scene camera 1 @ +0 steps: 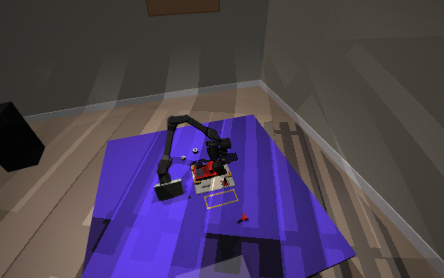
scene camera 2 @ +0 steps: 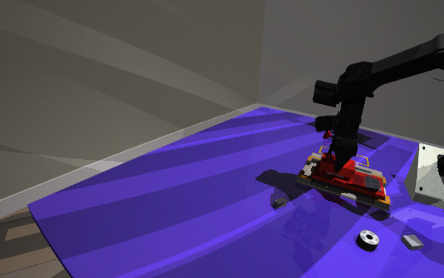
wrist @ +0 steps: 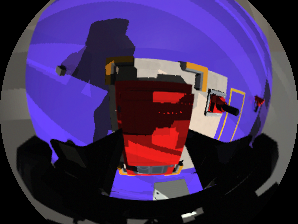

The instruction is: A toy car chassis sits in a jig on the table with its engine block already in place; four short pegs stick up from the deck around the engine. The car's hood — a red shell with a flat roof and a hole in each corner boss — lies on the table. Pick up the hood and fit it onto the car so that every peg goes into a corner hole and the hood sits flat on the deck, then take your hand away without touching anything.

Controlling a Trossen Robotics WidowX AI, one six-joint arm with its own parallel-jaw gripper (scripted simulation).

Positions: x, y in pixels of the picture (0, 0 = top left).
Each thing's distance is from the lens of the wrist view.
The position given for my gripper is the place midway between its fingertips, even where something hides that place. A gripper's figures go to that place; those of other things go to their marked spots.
my gripper (wrist: 154, 131): 11 cm
hood (wrist: 155, 124): 8 cm
jig (wrist: 204, 82): 15 cm
The marked spots on the jig and the hood are 10 cm apart.
